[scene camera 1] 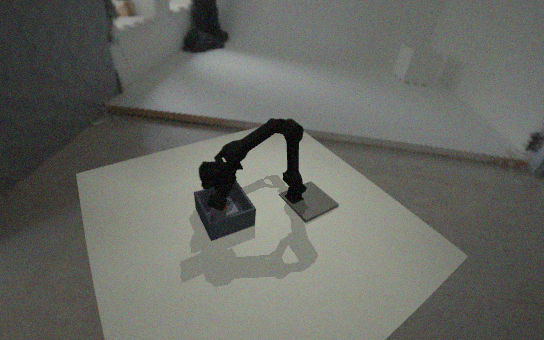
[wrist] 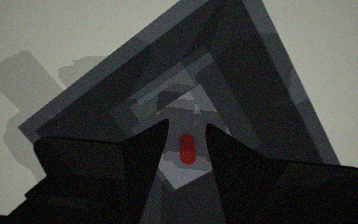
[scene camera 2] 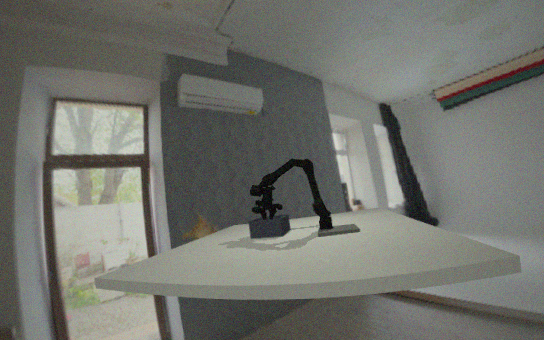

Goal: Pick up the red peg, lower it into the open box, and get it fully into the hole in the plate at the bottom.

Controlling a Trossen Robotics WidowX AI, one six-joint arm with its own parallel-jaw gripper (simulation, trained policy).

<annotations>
dark box: scene camera 1; wrist; scene camera 2 278, 226
same spot on dark box: (wrist: 240, 61) = (scene camera 1: 207, 196)
</annotations>
